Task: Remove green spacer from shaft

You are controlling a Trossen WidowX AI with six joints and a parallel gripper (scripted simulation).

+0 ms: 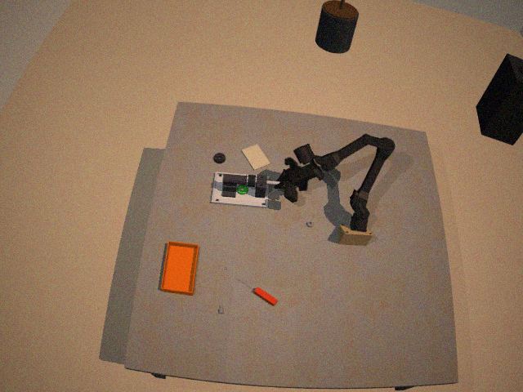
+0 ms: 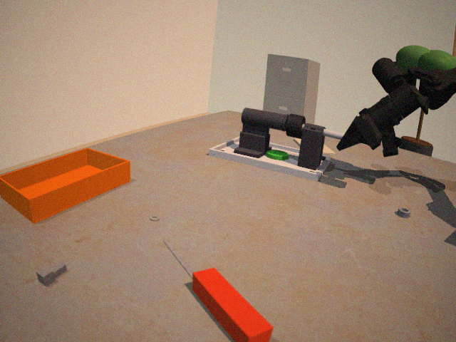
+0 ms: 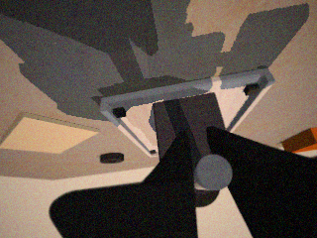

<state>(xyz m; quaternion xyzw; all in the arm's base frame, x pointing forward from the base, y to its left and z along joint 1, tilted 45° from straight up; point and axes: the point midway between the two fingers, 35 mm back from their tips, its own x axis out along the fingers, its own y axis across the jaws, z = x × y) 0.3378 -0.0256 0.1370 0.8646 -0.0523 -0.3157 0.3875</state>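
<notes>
My gripper tip is 90 mm short of the dark sleeve, 20 mm to the right of it and 20 mm below it. Round my gripper tip: beige card 170 mm to the right, 110 mm ahead, 50 mm below; then grey shaft 40 mm ahead, 30 mm above, 10 mm to the left; then green spacer 130 mm ahead, 40 mm below, 20 mm to the left.
</notes>
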